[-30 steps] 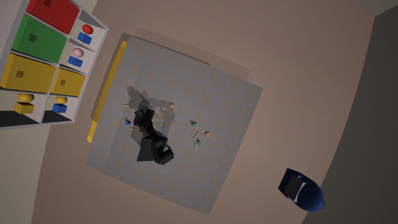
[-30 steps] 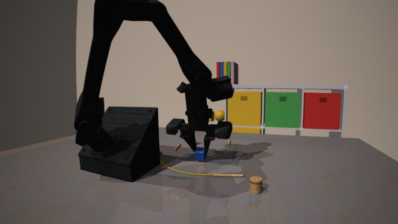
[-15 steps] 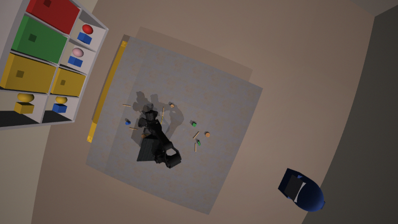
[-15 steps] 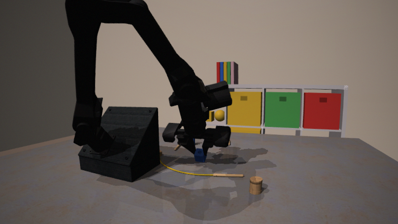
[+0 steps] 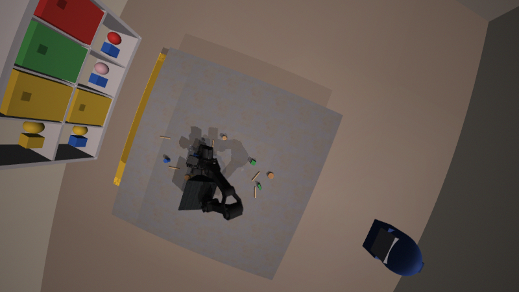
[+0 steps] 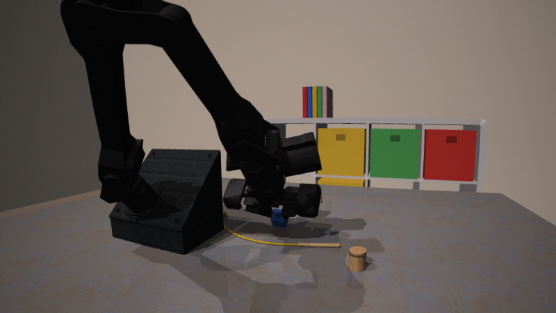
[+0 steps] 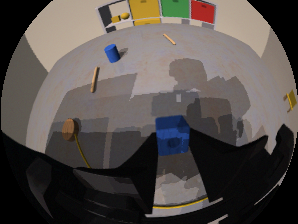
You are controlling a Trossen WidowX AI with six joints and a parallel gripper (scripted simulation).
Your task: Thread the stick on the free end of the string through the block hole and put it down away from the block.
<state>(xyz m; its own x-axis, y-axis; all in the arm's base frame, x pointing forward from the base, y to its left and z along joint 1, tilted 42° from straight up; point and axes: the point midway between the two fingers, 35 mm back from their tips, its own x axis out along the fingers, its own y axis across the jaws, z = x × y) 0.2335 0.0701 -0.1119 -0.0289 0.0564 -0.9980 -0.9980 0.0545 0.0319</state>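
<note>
The blue block lies right at my gripper tip. From my gripper tip the other things lie so: blue cylinder 190 mm to the left, 90 mm behind; then wooden cylinder 170 mm ahead, 150 mm to the right, 10 mm below.
</note>
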